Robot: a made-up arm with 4 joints. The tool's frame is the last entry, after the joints. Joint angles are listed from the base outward. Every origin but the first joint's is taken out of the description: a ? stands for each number. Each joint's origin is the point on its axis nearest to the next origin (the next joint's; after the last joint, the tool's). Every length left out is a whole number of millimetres.
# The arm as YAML. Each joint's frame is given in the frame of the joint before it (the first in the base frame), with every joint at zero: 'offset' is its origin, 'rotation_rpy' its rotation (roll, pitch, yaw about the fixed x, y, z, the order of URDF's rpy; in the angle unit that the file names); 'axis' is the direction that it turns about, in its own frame. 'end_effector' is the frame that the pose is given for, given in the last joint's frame.
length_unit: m
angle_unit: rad
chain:
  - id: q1
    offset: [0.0, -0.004, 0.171]
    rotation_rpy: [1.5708, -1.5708, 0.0]
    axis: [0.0, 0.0, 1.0]
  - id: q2
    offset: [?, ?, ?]
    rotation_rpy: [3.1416, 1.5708, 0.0]
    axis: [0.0, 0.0, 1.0]
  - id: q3
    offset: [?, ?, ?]
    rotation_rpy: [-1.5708, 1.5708, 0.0]
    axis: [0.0, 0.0, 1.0]
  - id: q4
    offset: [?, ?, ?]
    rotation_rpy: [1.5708, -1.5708, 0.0]
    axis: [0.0, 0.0, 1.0]
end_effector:
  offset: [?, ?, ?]
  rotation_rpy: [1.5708, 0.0, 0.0]
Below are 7 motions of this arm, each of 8 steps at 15 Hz.
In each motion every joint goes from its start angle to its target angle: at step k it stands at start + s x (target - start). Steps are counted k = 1, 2, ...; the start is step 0. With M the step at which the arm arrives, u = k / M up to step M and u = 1 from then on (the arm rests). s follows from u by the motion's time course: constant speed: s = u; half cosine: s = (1 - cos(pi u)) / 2; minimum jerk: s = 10 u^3 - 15 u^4 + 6 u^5.
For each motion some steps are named. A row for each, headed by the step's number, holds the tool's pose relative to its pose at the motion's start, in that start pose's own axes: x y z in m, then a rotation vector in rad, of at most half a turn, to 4 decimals.
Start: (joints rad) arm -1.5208 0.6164 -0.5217 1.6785
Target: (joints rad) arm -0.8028 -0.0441 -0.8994 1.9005
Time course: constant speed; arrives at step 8
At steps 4, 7, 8:
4: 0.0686 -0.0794 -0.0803 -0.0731 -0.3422 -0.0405
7: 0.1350 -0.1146 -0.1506 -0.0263 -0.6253 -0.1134
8: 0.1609 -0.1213 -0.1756 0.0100 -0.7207 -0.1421

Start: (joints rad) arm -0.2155 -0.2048 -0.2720 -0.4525
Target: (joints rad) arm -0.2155 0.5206 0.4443 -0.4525
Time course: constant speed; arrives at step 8
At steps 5, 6, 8:
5: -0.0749 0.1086 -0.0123 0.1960 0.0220 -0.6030
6: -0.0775 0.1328 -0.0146 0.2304 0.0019 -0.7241
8: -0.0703 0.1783 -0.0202 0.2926 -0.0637 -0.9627

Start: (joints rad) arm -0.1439 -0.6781 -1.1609 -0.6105
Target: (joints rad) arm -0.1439 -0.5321 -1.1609 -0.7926
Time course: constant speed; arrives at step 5
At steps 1, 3, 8:
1: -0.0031 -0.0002 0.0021 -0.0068 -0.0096 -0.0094
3: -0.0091 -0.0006 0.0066 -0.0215 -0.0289 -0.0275
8: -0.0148 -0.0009 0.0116 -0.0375 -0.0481 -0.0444

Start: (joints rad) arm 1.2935 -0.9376 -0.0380 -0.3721
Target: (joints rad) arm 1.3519 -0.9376 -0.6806 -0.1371
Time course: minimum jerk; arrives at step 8
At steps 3, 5, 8:
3: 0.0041 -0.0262 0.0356 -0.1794 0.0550 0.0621
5: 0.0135 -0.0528 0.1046 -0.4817 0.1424 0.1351
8: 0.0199 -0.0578 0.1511 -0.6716 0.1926 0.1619

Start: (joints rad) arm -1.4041 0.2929 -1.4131 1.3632
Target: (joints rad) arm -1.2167 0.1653 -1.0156 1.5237
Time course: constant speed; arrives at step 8
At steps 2, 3, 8:
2: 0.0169 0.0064 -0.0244 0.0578 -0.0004 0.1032
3: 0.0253 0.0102 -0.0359 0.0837 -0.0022 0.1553
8: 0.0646 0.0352 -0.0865 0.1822 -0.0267 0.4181

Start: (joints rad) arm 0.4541 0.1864 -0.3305 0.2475
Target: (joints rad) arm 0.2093 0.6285 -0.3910 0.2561
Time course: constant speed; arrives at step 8
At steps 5, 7, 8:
5: -0.0130 0.0249 0.0236 -0.0319 0.2365 -0.2243
7: -0.0158 0.0388 0.0368 -0.0555 0.3298 -0.3150
8: -0.0165 0.0467 0.0441 -0.0695 0.3760 -0.3606

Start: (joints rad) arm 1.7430 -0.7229 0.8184 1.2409
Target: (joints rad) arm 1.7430 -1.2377 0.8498 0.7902
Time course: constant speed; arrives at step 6
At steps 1, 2, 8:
1: 0.0044 -0.0048 0.0044 -0.0527 -0.0123 0.0259
2: 0.0091 -0.0093 0.0087 -0.1030 -0.0242 0.0555
8: 0.0313 -0.0229 0.0249 -0.2761 -0.0649 0.2072

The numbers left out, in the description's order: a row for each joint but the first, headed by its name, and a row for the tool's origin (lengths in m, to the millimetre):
q2: 0.429 -0.072 0.0
q3: -0.024 0.008 0.0
q4: -0.084 0.152 0.0
tool: -0.051 0.087 0.0

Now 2 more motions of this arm.
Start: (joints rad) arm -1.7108 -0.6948 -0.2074 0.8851
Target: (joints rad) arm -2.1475 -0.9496 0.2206 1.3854
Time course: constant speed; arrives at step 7
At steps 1, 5, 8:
1: 0.0255 -0.0093 0.0089 0.0266 0.1115 0.1079
5: 0.1339 -0.0376 0.0329 0.0860 0.5605 0.5593
8: 0.1916 -0.0449 0.0370 0.0856 0.7791 0.7990

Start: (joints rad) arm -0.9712 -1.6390 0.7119 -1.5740
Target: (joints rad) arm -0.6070 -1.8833 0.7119 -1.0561
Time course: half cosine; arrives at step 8
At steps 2, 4, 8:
2: -0.0123 0.0152 0.0017 0.0222 0.1027 0.0540
4: -0.0429 0.0465 0.0093 0.0538 0.3555 0.1899
8: -0.0845 0.0792 0.0268 0.0435 0.7215 0.3895

